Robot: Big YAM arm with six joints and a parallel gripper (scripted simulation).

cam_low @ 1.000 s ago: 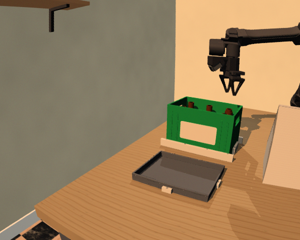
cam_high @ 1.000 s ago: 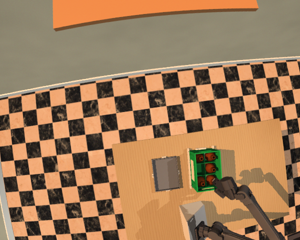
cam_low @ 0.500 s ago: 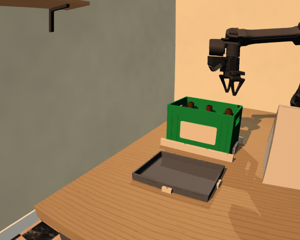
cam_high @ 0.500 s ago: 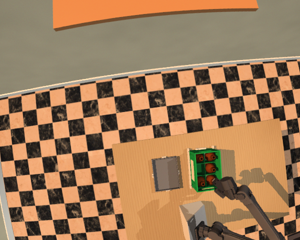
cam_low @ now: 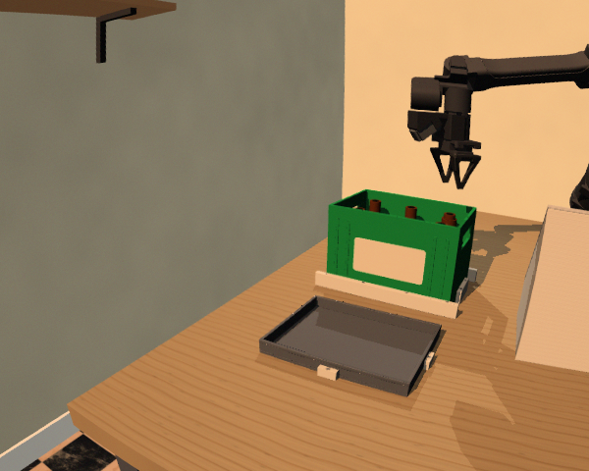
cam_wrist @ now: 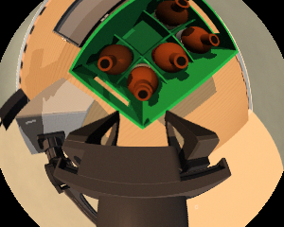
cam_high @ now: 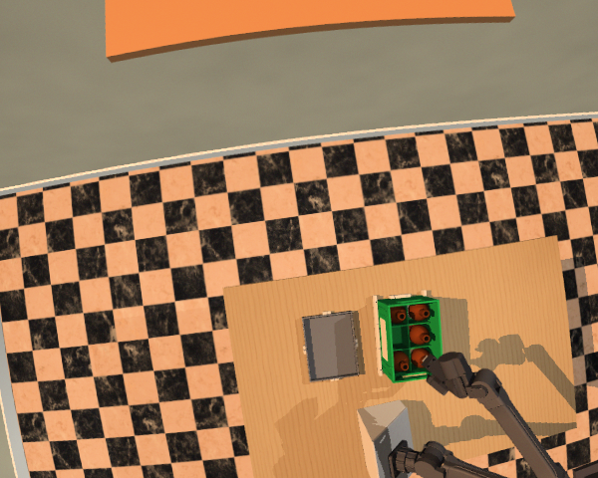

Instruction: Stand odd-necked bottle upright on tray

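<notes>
My gripper is now 150 mm above the green crate, 90 mm short of it and 30 mm to the right of it. From my hand the other things lie so: dark grey tray: 310 mm to the left, 220 mm below, 100 mm ahead.
</notes>
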